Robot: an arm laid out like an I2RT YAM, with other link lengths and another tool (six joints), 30 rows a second.
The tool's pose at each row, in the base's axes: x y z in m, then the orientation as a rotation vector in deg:
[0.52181 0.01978 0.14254 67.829 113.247 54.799]
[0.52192 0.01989 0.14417 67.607 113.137 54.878]
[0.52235 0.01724 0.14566 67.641 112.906 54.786]
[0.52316 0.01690 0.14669 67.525 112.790 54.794]
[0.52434 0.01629 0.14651 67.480 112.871 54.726]
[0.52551 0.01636 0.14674 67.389 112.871 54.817]
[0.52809 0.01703 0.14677 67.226 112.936 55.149]
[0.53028 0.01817 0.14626 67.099 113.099 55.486]
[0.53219 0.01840 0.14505 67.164 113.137 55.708]
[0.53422 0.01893 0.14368 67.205 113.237 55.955]
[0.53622 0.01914 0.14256 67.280 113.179 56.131]
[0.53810 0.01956 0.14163 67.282 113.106 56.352]
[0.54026 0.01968 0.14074 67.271 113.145 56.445]
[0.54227 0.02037 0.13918 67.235 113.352 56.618]
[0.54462 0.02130 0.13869 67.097 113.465 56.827]
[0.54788 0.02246 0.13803 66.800 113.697 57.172]
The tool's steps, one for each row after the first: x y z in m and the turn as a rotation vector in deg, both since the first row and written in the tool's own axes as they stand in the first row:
[-0.00019 0.00144 -0.00075 -0.188 -0.036 -0.117]
[-0.00299 0.00200 -0.00189 -0.263 -0.254 -0.100]
[-0.00377 0.00310 -0.00188 -0.380 -0.333 -0.166]
[-0.00476 0.00328 -0.00099 -0.324 -0.315 -0.231]
[-0.00519 0.00401 -0.00015 -0.401 -0.263 -0.264]
[-0.00560 0.00540 0.00208 -0.575 -0.027 -0.269]
[-0.00535 0.00633 0.00441 -0.681 0.283 -0.258]
[-0.00571 0.00625 0.00666 -0.728 0.438 -0.137]
[-0.00582 0.00619 0.00916 -0.761 0.652 -0.031]
[-0.00625 0.00622 0.01142 -0.838 0.713 0.091]
[-0.00646 0.00642 0.01354 -0.973 0.788 0.179]
[-0.00707 0.00668 0.01578 -0.995 0.869 0.200]
[-0.00700 0.00650 0.01841 -0.967 1.117 0.213]
[-0.00701 0.00745 0.02081 -1.049 1.318 0.177]
[-0.00714 0.00873 0.02408 -1.186 1.682 0.065]

